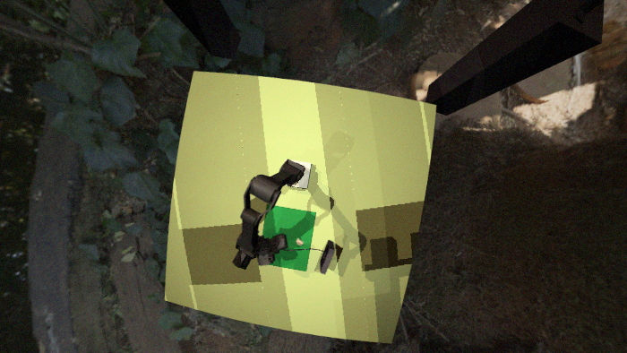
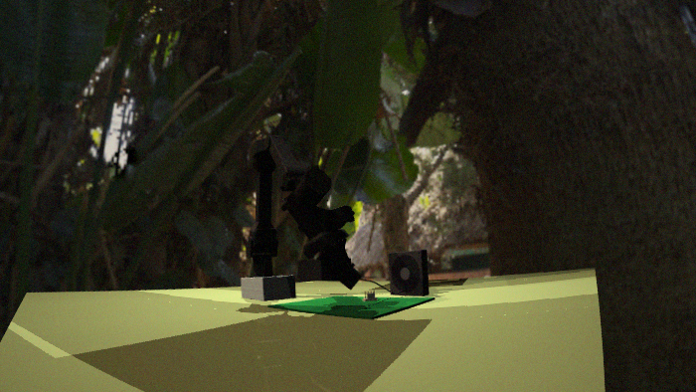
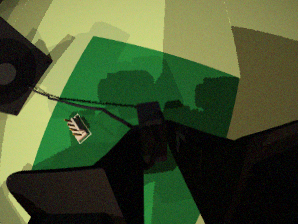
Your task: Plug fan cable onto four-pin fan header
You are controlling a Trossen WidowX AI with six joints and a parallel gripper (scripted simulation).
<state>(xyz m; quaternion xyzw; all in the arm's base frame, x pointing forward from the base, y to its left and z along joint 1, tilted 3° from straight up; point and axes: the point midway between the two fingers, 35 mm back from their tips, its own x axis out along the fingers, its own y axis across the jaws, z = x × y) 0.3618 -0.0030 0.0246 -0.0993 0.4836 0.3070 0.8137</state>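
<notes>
The green board lies 9 cm below my gripper tip, 4 cm behind it and 3 cm to the left of it. The rest, counted from my gripper tip: dark plug 1 cm below; then four-pin header 10 cm to the left, 8 cm below, 4 cm behind; then black fan 22 cm to the left, 3 cm behind, 2 cm below.
</notes>
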